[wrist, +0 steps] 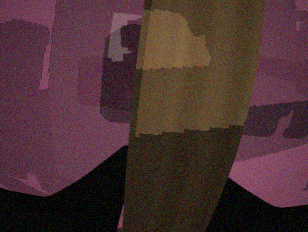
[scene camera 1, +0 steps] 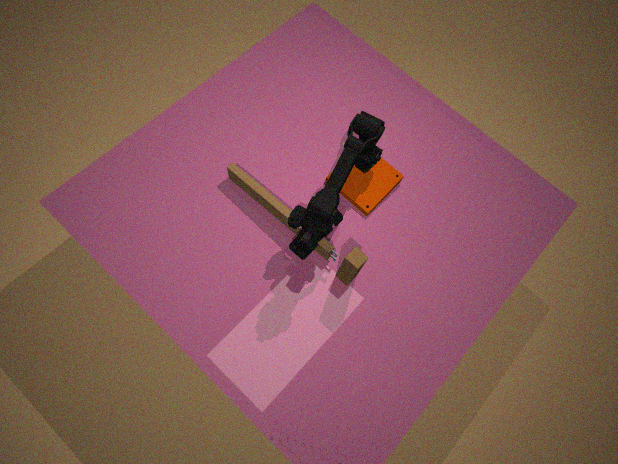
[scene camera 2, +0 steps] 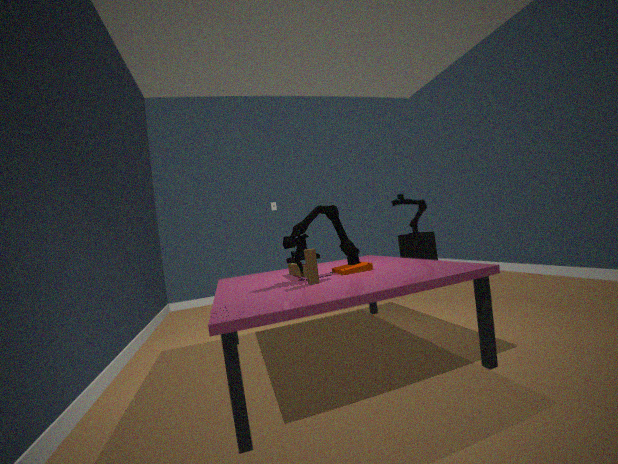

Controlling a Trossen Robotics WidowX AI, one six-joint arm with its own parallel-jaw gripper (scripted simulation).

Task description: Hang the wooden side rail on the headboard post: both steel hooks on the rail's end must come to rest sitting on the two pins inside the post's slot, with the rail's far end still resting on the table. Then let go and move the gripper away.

Labels:
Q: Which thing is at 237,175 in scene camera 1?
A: A wooden side rail.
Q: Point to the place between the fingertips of my gripper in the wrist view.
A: At 158,156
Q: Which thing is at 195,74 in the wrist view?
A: A wooden side rail.

